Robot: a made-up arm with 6 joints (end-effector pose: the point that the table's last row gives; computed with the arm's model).
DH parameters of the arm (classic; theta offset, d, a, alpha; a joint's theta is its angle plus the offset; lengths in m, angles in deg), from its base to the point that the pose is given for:
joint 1: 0 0.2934 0 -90
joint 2: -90 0 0.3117 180
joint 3: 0 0 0 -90
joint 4: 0 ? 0 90
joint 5: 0 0.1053 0 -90
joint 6: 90 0 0 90
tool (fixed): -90 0 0 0
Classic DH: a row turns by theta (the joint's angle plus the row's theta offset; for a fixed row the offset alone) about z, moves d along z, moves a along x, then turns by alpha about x.
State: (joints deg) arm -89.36 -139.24 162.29 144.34 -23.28 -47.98
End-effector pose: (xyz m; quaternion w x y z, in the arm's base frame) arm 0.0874 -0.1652 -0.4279 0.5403 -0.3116 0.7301 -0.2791
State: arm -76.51 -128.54 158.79 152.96 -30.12 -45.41
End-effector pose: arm 0.0872 0.0387 -0.4659 0.5381 -0.4235 0.7219 -0.0997
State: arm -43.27 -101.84 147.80 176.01 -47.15 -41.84
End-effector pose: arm -0.2989 0.4256 -0.3421 0.4643 -0.6561 0.4957 0.3290
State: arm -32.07 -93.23 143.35 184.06 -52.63 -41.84
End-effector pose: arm -0.4965 0.4350 -0.2266 0.4313 -0.6838 0.3772 0.4518
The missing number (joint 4, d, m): -0.6069
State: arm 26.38 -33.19 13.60 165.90 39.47 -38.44
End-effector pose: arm 0.1573 0.1920 1.0142 0.4071 -0.8590 -0.3041 0.0623
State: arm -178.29 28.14 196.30 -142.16 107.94 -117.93
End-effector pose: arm 0.4360 -0.0702 0.7560 0.4180 0.2981 -0.2108 0.8318
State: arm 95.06 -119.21 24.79 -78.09 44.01 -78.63
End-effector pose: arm 0.0836 -0.6978 0.5814 0.8390 -0.4050 -0.0074 -0.3633
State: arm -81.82 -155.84 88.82 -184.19 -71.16 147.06
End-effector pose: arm 0.0498 0.3914 -0.5428 0.5788 0.4261 0.0939 -0.6889
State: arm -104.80 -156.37 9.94 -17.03 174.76 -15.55
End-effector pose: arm 0.0833 0.7096 0.1814 0.5931 0.1201 0.1106 -0.7884
